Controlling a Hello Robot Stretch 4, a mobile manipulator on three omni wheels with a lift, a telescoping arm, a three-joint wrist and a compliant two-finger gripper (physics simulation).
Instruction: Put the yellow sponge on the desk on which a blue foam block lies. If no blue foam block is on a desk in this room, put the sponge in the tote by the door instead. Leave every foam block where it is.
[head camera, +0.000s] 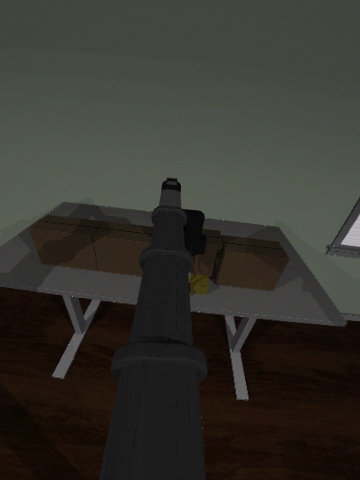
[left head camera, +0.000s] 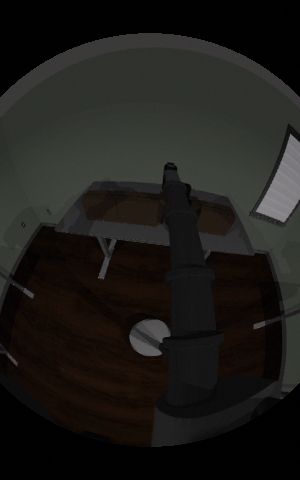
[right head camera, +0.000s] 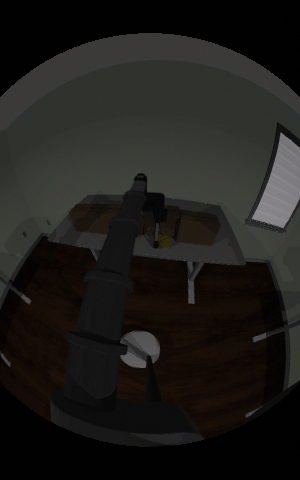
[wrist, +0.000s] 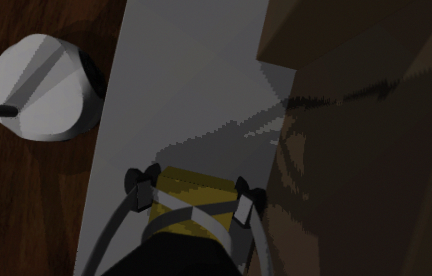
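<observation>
The yellow sponge (head camera: 199, 284) (right head camera: 164, 242) (wrist: 192, 220) is between the two fingertips of my gripper (wrist: 195, 184), which is shut on it. The sponge is over the front part of a light grey desk (head camera: 305, 301) (left head camera: 142, 231) (right head camera: 230, 246) (wrist: 165, 75), at or close above its top; the exact gap cannot be told. In the left head view the arm hides the sponge. No blue foam block and no tote by the door show in these views. Part of the desk top is hidden by the arm and the boxes.
Brown boxes (head camera: 252, 267) (left head camera: 120, 210) (right head camera: 197, 230) (wrist: 360, 175) stand in a row along the desk. A white round object (left head camera: 150, 337) (right head camera: 141, 348) (wrist: 45, 85) with a dark rod is on the floor before the desk. A window (left head camera: 280, 185) (right head camera: 275, 187) is at the right.
</observation>
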